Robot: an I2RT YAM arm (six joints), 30 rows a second.
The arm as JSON. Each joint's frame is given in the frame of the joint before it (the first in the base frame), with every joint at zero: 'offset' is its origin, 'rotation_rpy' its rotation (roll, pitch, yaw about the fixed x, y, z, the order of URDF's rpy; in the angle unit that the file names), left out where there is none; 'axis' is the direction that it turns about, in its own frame. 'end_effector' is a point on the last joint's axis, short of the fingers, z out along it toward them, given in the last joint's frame.
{
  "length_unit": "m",
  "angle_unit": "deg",
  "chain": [
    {
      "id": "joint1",
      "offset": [
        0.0,
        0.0,
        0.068
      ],
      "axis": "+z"
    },
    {
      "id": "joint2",
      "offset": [
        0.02,
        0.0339,
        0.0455
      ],
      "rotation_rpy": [
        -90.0,
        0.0,
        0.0
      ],
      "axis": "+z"
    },
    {
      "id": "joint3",
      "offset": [
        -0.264,
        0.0,
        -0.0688
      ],
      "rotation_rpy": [
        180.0,
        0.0,
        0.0
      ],
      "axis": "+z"
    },
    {
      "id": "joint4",
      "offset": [
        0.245,
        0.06,
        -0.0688
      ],
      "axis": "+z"
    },
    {
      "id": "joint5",
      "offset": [
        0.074,
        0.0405,
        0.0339
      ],
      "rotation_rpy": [
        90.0,
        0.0,
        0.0
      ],
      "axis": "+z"
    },
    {
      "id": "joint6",
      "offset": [
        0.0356,
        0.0,
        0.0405
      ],
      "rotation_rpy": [
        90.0,
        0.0,
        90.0
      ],
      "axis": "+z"
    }
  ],
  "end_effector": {
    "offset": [
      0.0,
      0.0,
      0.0
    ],
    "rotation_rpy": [
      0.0,
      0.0,
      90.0
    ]
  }
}
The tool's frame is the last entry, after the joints.
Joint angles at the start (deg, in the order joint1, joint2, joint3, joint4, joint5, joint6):
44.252 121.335 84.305 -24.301 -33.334 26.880
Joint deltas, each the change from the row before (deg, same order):
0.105 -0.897 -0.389 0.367 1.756 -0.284
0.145 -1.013 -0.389 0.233 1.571 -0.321
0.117 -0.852 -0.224 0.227 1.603 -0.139
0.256 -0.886 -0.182 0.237 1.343 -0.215
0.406 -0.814 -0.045 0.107 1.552 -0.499
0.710 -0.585 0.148 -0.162 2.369 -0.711
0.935 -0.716 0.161 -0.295 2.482 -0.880
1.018 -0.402 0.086 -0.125 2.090 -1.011
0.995 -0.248 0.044 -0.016 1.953 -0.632
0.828 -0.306 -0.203 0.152 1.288 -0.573
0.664 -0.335 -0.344 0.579 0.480 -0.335
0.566 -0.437 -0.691 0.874 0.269 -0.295
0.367 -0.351 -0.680 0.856 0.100 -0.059
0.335 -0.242 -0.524 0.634 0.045 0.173
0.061 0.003 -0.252 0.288 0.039 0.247
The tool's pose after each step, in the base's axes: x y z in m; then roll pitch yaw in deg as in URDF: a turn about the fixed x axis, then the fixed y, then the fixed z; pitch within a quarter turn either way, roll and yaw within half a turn. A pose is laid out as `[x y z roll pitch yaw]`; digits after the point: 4 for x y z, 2 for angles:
[0.3000 0.3194 0.1528 139.72 13.71 -158.76]
[0.2988 0.3186 0.1580 140.72 15.24 -158.91]
[0.2982 0.3180 0.1628 141.71 16.66 -159.24]
[0.2967 0.3182 0.1682 142.46 18.12 -159.30]
[0.2946 0.3193 0.1736 143.47 19.75 -159.03]
[0.2915 0.3219 0.1780 145.36 21.50 -158.41]
[0.2870 0.3253 0.1832 147.44 23.37 -157.39]
[0.2819 0.3294 0.1860 149.39 24.93 -155.97]
[0.2770 0.3335 0.1877 151.15 26.15 -154.84]
[0.2724 0.3365 0.1889 152.37 27.08 -153.75]
[0.2683 0.3391 0.1900 152.67 27.91 -152.96]
[0.2644 0.3407 0.1904 152.76 28.70 -152.28]
[0.2615 0.3414 0.1903 152.64 29.24 -151.99]
[0.2590 0.3422 0.1900 152.43 29.50 -151.91]
[0.2585 0.3423 0.1889 152.32 29.43 -152.12]

